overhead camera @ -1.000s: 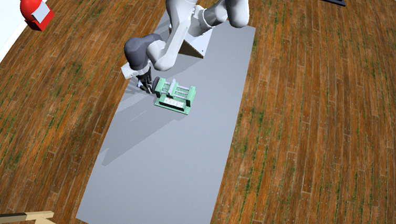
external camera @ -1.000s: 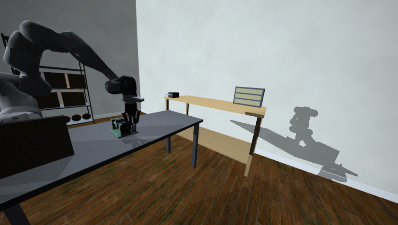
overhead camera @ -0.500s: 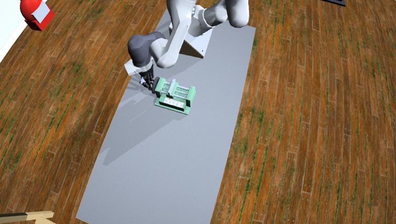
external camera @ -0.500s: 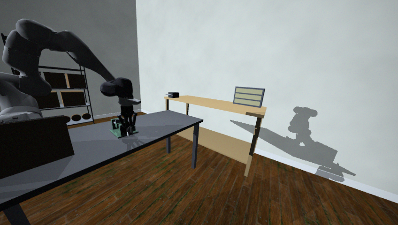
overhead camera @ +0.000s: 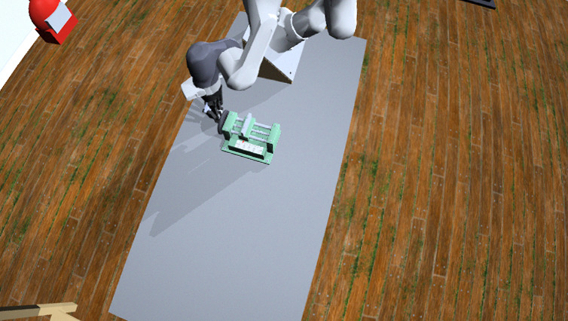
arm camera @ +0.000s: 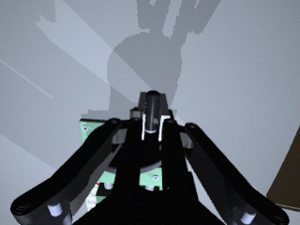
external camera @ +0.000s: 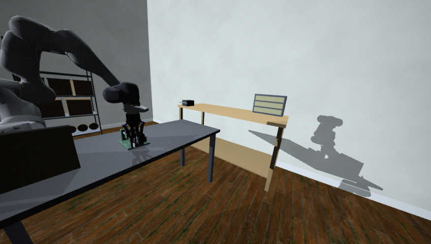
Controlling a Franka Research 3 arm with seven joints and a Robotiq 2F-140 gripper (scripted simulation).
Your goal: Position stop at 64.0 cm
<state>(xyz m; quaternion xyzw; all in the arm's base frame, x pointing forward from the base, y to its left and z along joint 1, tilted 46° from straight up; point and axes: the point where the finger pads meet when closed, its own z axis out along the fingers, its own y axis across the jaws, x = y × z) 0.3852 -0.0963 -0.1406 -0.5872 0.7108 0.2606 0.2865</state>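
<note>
Right now my hand is 20 mm to the right of the dark handwheel, 10 mm short of it and 10 mm above it. From my hand the other things lie so: stop carriage 120 mm to the left, 50 mm ahead, 20 mm above.
</note>
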